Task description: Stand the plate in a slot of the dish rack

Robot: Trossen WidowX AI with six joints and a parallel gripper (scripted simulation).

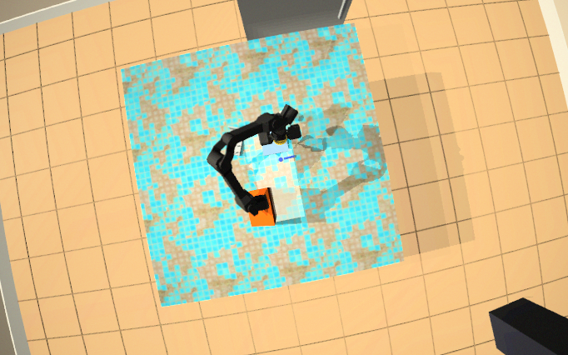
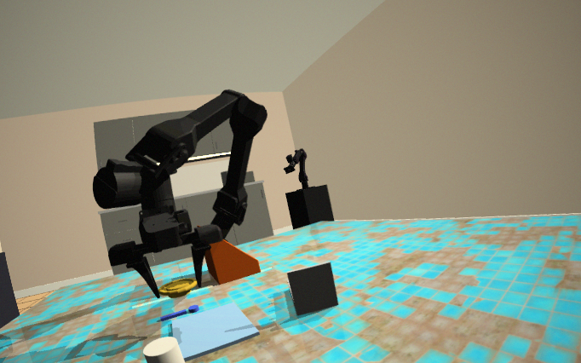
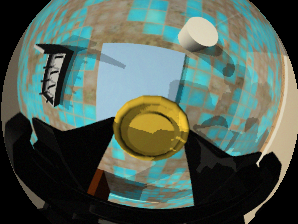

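The dish rack lies 22 cm to the left of my gripper tip, 6 cm ahead of it and 5 cm below it. Also, from my gripper tip: blue pen (9 cm behind, 7 cm below); then light blue mat (7 cm below, 3 cm to the left, 2 cm ahead); then yellow plate (1 cm above).
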